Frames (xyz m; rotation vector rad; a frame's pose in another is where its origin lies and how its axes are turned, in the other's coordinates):
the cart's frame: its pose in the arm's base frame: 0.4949 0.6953 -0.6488 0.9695 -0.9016 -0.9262
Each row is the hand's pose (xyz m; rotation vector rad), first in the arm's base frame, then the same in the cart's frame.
Working: the arm's base frame: its pose in the cart's frame: 0.6060 0.3005 0.8317 -0.9695 0.9016 0.9262

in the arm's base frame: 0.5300 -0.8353 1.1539 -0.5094 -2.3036 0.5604
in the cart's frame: 1.7806 1.2617 0.9117 0.4195 -1.1521 1.8997
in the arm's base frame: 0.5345 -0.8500 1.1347 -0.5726 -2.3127 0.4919
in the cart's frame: 1.7919 1.2407 0.9057 0.3572 -1.2137 1.8769
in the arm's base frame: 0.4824 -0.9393 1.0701 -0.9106 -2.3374 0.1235
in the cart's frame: 1.8442 1.1437 0.9579 0.0326 -1.5392 1.7274
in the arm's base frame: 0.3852 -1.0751 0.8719 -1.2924 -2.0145 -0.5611
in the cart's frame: 1.8980 0.8989 1.0239 -0.6385 -1.7491 1.3173
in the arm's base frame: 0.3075 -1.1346 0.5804 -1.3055 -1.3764 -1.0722
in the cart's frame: 1.8695 0.5928 1.0239 -1.2395 -1.4763 0.8417
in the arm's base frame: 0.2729 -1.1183 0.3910 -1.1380 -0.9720 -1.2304
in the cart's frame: 1.8054 0.4128 0.9948 -1.4582 -1.1405 0.5823
